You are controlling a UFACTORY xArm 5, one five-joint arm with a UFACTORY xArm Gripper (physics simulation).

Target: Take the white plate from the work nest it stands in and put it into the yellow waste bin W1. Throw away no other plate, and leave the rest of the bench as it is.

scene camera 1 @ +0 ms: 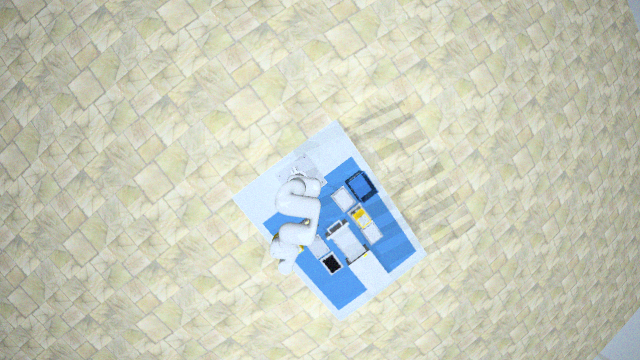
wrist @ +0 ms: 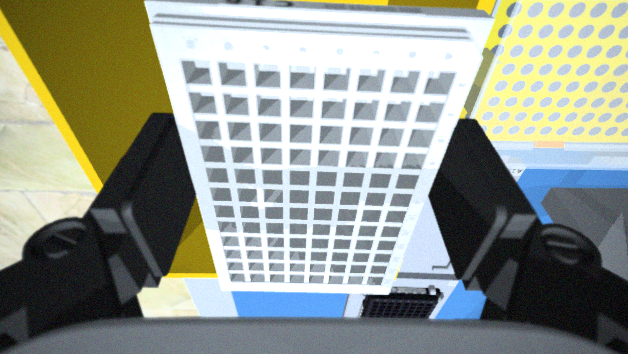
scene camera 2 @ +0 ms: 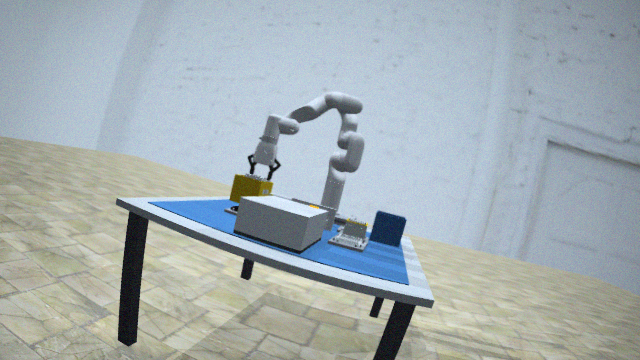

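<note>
The white plate with a grid of square wells is held by its two long sides between the black fingers of my gripper. The gripper is shut on it. In scene camera 2 the plate is about level with the top rim of the yellow waste bin, and part of it shows over the rim. In the wrist view the bin's yellow walls show around and beneath the plate. In scene camera 1 the arm hides the gripper, the plate and most of the bin.
An empty nest and a black plate in its nest stand near the bin. A large light-grey instrument stands mid-bench. A yellow-topped rack and a blue bin stand on the far side.
</note>
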